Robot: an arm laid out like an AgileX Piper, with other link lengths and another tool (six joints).
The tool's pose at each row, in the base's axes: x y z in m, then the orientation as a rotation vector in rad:
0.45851, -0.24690, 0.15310, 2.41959, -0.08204, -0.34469
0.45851, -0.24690, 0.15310, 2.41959, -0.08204, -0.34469
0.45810, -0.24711, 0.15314, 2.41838, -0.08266, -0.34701
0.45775, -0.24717, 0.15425, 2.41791, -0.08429, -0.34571
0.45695, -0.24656, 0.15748, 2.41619, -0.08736, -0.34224
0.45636, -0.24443, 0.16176, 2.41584, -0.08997, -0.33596
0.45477, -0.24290, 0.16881, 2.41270, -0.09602, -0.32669
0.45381, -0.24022, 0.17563, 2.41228, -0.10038, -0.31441
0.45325, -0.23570, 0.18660, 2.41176, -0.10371, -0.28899
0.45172, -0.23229, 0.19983, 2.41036, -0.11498, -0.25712
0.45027, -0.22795, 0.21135, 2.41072, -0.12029, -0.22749
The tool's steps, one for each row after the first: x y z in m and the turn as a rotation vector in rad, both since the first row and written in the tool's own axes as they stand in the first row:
0.00000, 0.00000, 0.00000, 0.00000, 0.00000, 0.00000
-0.00037, 0.00017, 0.00021, -0.00093, -0.00192, -0.00005
-0.00095, 0.00092, -0.00047, -0.00129, -0.00146, 0.00153
-0.00254, 0.00251, -0.00300, -0.00286, 0.00010, 0.00490
-0.00439, 0.00361, -0.00731, -0.00336, 0.00390, 0.00854
-0.00773, 0.00692, -0.01300, -0.00635, 0.00874, 0.01583
-0.01059, 0.00922, -0.01942, -0.00707, 0.01640, 0.02239
-0.01427, 0.01280, -0.03013, -0.00882, 0.03381, 0.03187
-0.01923, 0.01865, -0.04154, -0.01051, 0.05374, 0.04889
-0.02386, 0.02268, -0.05231, -0.01086, 0.07377, 0.06078

